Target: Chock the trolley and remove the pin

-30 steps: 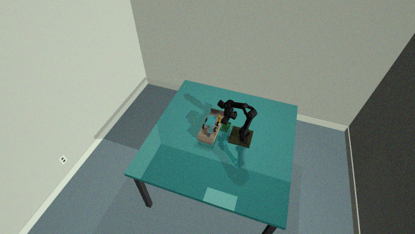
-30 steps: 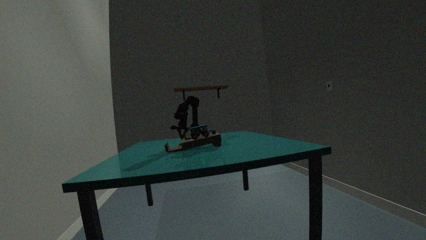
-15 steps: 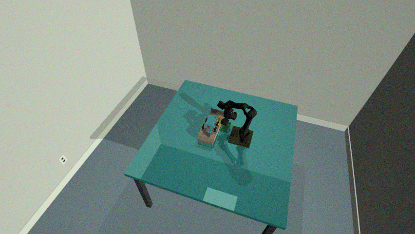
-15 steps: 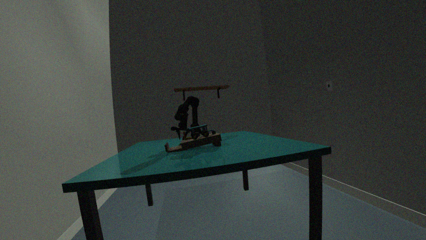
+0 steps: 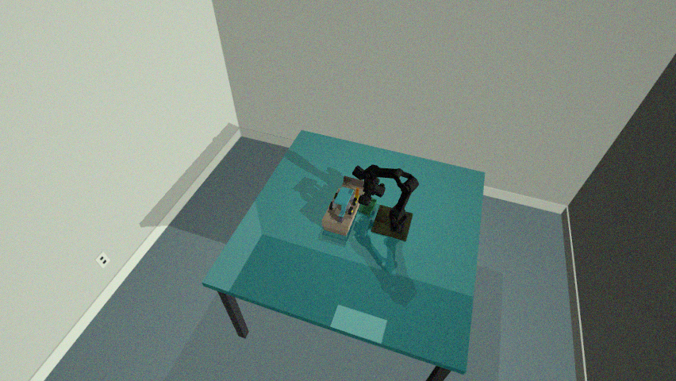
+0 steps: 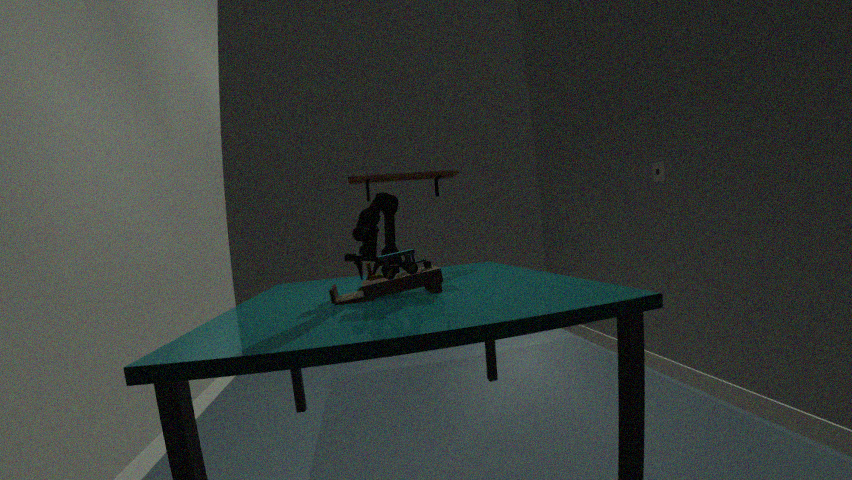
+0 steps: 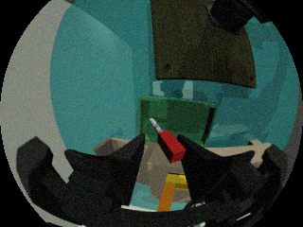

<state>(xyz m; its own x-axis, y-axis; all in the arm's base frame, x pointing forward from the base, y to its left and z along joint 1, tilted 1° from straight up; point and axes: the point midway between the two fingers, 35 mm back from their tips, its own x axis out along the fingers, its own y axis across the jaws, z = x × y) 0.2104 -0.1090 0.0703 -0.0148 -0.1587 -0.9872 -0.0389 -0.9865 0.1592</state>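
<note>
Right now my gripper tip is 10 mm above the red-headed stop pin. The rest, counted from my gripper tip: green tray: 20 mm to the left, 60 mm below; then raised stop: 130 mm ahead, 120 mm to the right, 20 mm below; then yellow chock: 70 mm ahead, 40 mm to the left, 30 mm above.
</note>
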